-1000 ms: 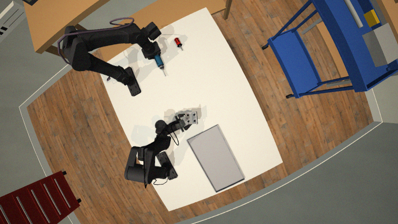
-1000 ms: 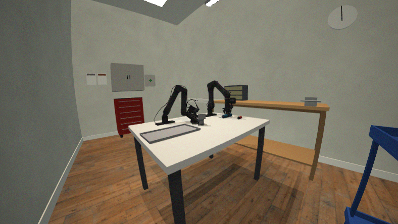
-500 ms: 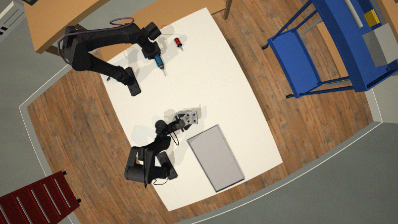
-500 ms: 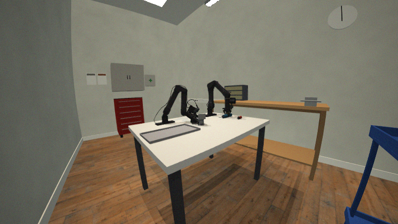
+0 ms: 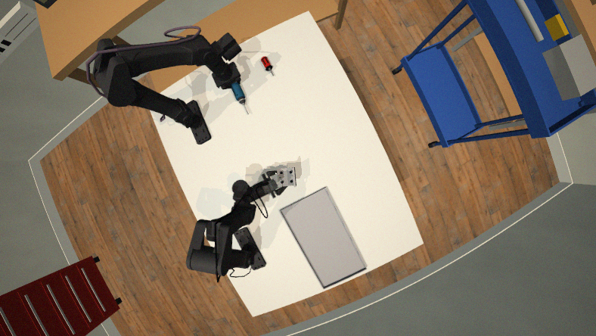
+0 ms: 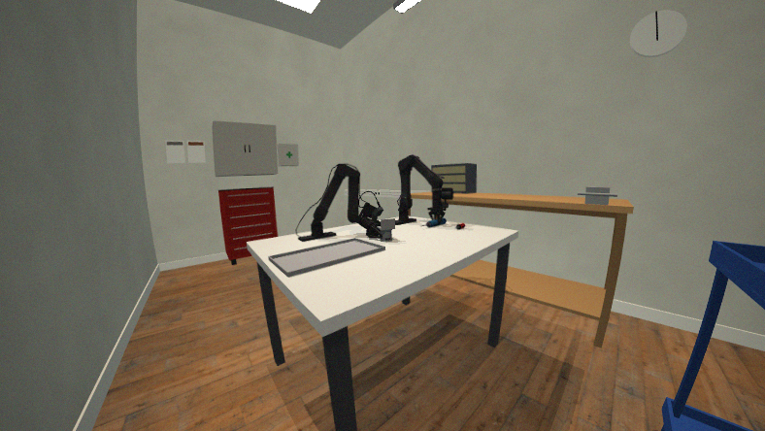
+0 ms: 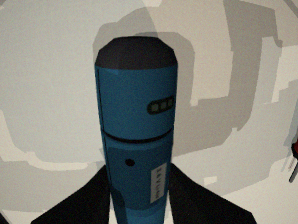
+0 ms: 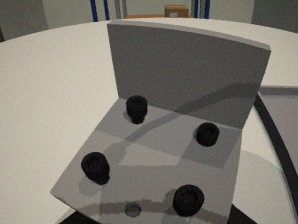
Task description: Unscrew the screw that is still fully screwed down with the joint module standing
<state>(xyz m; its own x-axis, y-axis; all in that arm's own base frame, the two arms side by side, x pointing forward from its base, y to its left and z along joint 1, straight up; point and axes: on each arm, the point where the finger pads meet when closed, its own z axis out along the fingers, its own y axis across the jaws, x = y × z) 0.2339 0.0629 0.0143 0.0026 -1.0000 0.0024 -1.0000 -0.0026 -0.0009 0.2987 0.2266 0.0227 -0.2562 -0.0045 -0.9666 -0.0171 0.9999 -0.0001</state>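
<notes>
Now: right hand 50 mm below the grey bracket. Round my right hand: flat grey tray: 40 mm ahead, 320 mm to the right, 20 mm below; then red-handled screwdriver: 110 mm ahead, 470 mm to the left, 10 mm below.
</notes>
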